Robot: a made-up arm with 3 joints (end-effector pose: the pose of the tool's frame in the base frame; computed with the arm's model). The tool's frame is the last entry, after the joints.
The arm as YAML. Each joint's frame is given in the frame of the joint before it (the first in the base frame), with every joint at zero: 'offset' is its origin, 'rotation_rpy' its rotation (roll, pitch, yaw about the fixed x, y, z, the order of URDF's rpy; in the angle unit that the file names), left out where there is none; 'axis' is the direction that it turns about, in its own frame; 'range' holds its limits. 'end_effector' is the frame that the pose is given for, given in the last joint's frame.
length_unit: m
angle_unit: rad
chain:
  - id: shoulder
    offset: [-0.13, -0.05, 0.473]
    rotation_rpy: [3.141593, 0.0, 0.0]
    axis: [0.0, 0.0, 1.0]
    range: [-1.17, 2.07]
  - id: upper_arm
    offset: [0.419, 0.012, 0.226]
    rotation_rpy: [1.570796, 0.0, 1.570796]
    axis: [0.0, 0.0, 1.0]
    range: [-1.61, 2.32]
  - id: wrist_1
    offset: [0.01, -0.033, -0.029]
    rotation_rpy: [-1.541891, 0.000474, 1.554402]
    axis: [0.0, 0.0, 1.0]
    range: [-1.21, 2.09]
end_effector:
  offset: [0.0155, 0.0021, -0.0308]
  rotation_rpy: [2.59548, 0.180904, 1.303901]
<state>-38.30 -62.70 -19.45</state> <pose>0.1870 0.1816 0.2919 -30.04 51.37 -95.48</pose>
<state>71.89 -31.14 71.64</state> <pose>-0.0430 -0.4148 0.2941 -30.91 -80.25 27.92</pose>
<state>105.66 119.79 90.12</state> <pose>-0.2529 -0.4036 0.1943 22.55 127.83 34.27</pose>
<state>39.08 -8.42 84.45</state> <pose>0.1304 -0.3218 0.2866 4.93 -102.47 29.76</pose>
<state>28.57 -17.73 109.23</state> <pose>0.1813 -0.2628 0.2979 18.33 -79.88 23.92</pose>
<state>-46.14 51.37 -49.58</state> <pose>0.1864 0.2001 0.2284 5.59 135.35 5.00</pose>
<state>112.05 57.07 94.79</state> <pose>-0.3305 -0.3722 0.2332 -53.43 -150.39 -45.31</pose>
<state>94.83 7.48 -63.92</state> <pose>-0.2198 -0.4459 0.2662 116.62 39.50 -116.80</pose>
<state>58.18 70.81 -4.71</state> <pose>0.0387 -0.4023 0.2141 95.41 130.14 -0.24</pose>
